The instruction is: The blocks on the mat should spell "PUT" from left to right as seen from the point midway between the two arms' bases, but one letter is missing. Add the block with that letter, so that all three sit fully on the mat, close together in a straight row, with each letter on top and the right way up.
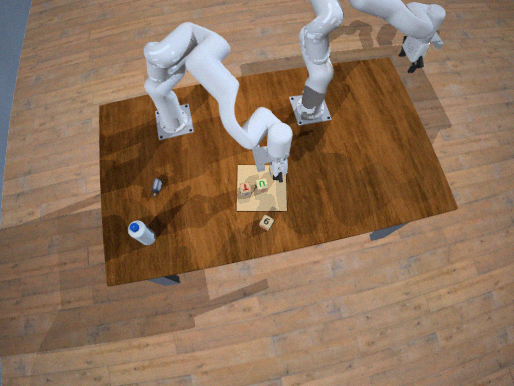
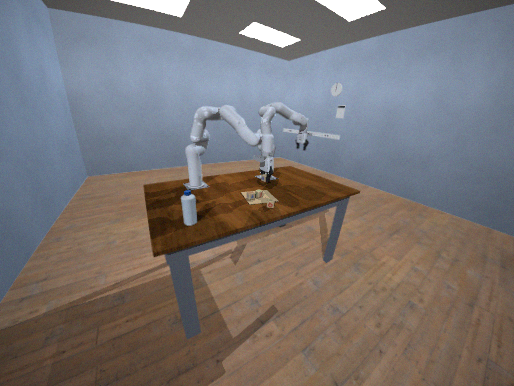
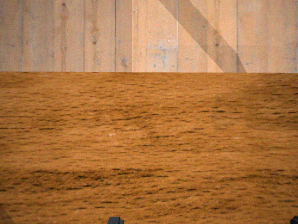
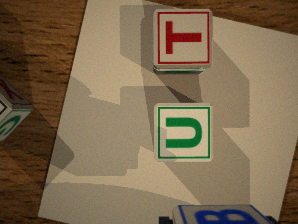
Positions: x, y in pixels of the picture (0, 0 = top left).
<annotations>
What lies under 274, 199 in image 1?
A pale mat.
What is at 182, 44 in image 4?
A T block.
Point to a U block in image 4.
182, 132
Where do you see a pale mat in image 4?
103, 158
</annotations>
